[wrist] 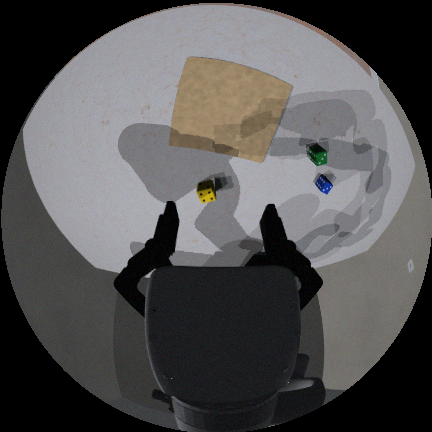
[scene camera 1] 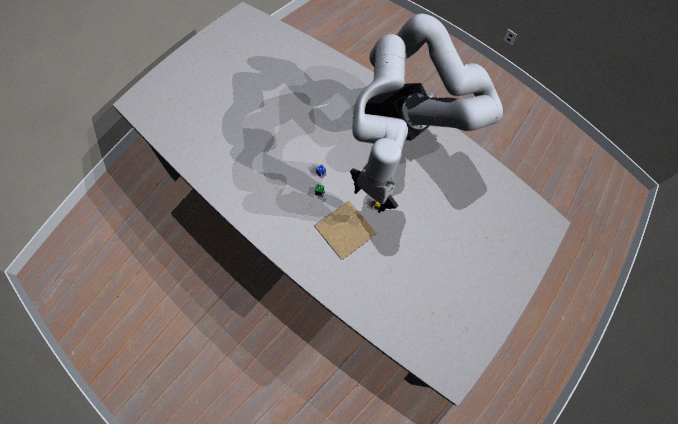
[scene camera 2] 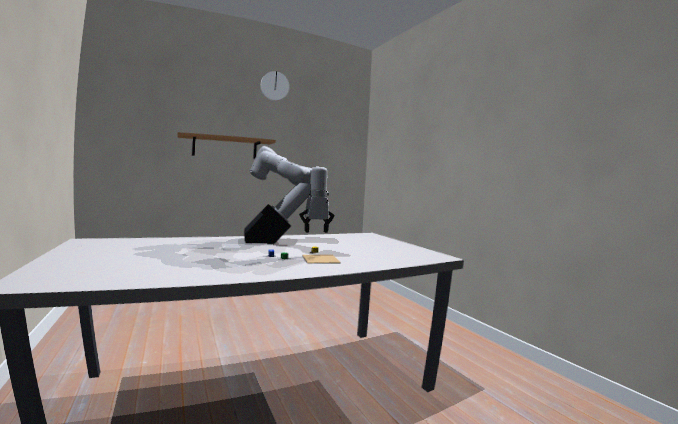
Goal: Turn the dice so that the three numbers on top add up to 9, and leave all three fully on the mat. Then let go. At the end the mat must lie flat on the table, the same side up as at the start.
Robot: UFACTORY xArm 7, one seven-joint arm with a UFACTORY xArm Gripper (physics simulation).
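Frame: origin at the arm's base, x ahead, y right, z down, level; metres.
Where they show: gripper, fingertip midpoint: (wrist: 220,211) (scene camera 1: 369,200) (scene camera 2: 316,232); arm's base, link origin: (scene camera 1: 416,111) (scene camera 2: 279,214).
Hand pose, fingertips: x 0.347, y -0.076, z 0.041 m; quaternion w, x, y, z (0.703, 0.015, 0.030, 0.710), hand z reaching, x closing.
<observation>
Things, the pixels of their top centre, and the offset from my fingertips. Level surfaces: height alone.
- tan square mat, top centre: (wrist: 229,107) (scene camera 1: 345,229) (scene camera 2: 320,258) dz +0.099, dx +0.089, dy +0.013 m
- yellow die, top centre: (wrist: 206,196) (scene camera 1: 379,203) (scene camera 2: 315,247) dz +0.078, dx -0.044, dy -0.016 m
- green die, top centre: (wrist: 321,158) (scene camera 1: 319,188) (scene camera 2: 284,252) dz +0.078, dx +0.044, dy +0.163 m
- blue die, top centre: (wrist: 326,188) (scene camera 1: 320,168) (scene camera 2: 271,250) dz +0.078, dx -0.012, dy +0.207 m
- light table, surface height: dz +0.103 m
The tan square mat (scene camera 1: 344,237) (scene camera 2: 321,259) (wrist: 222,97) lies flat on the table. The yellow die (scene camera 1: 377,205) (scene camera 2: 314,249) (wrist: 206,193) rests on the table just outside the mat; its brightest face in the wrist view shows four pips. The green die (scene camera 1: 319,189) (scene camera 2: 284,255) (wrist: 318,155) and the blue die (scene camera 1: 321,170) (scene camera 2: 271,253) (wrist: 324,184) stand near each other on the table, off the mat; I cannot surely read their top numbers. My gripper (scene camera 1: 369,201) (scene camera 2: 316,230) (wrist: 220,211) is open and empty, high above the table near the yellow die.
The light table (scene camera 1: 450,280) (scene camera 2: 390,252) (wrist: 120,90) bears the mat and dice. The black arm base (scene camera 2: 266,225) stands at its back edge. Arm shadows fall across part of the mat and around the dice. A wall shelf (scene camera 2: 225,138) hangs behind the arm.
</observation>
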